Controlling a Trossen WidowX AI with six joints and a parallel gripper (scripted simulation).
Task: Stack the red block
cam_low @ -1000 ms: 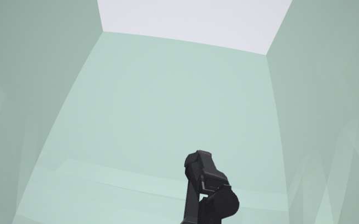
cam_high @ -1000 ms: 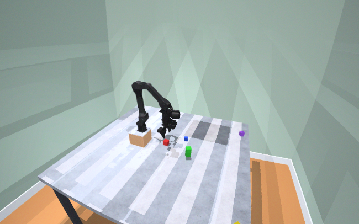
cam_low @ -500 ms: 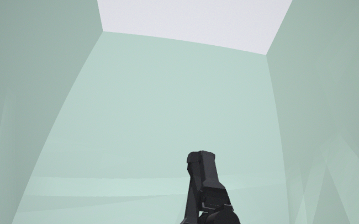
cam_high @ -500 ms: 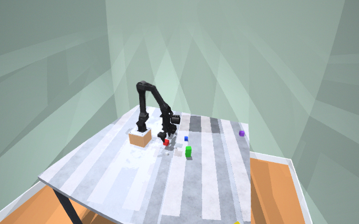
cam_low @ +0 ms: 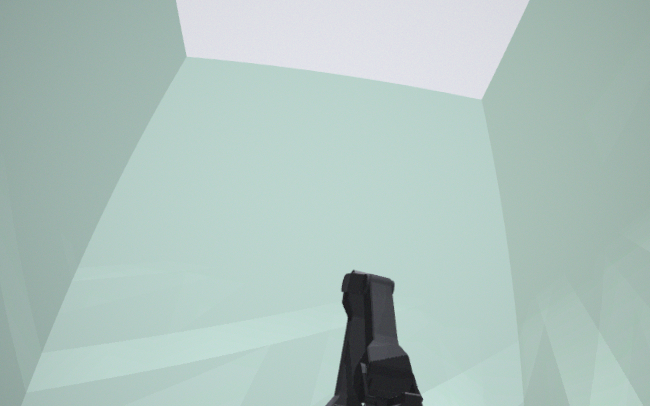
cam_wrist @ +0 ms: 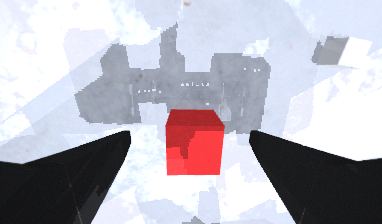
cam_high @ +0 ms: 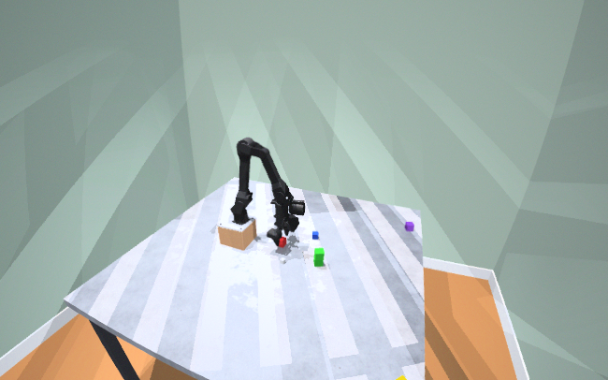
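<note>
My gripper tip is right at the red block. Also, from my gripper tip: purple block: 51 cm ahead, 46 cm to the left; blue block: 13 cm to the left, 11 cm ahead, 1 cm below.
</note>
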